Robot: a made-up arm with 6 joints. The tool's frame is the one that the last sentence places.
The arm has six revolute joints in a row. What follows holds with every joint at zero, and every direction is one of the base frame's.
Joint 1 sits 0.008 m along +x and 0.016 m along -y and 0.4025 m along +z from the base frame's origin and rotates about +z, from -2.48 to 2.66 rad.
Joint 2 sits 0.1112 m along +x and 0.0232 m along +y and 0.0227 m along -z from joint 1 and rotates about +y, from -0.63 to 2.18 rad.
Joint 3 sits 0.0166 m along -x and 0.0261 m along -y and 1.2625 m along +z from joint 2 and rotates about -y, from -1.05 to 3.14 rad.
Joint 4 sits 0.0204 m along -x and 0.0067 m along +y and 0.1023 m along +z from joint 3 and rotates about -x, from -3.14 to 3.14 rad.
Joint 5 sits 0.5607 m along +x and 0.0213 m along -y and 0.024 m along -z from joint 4 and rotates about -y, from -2.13 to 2 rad.
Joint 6 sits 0.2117 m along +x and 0.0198 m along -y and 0.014 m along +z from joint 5 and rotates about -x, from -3.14 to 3.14 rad.
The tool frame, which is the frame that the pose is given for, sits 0.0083 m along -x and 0.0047 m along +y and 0.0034 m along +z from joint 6; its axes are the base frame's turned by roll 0.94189, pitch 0.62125 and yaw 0.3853 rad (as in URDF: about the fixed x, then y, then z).
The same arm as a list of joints. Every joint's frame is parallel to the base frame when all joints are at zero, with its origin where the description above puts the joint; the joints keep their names.
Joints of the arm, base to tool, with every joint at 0 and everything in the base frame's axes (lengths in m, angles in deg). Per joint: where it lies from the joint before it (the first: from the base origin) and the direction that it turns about. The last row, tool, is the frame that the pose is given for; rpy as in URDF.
joint 1: axis 0 0 1 offset 0.008 -0.016 0.4025
joint 2: axis 0 1 0 offset 0.1112 0.0232 -0.0227
joint 3: axis 0 -1 0 offset -0.0166 -0.0261 1.2625
joint 4: axis -1 0 0 offset -0.0204 0.0067 0.1023
joint 5: axis 0 -1 0 offset 0.5607 -0.0213 -0.024
joint 6: axis -1 0 0 offset 0.2117 -0.0198 0.014
tool: offset -0.0083 0.0047 0.0034 rpy 53.97 35.6 22.08
Joint limits (deg, base to tool): -142.09..152.41 -36.1..124.9 -60.16..179.91 -179.91..179.91 -122.04..114.59 -179.91..179.91

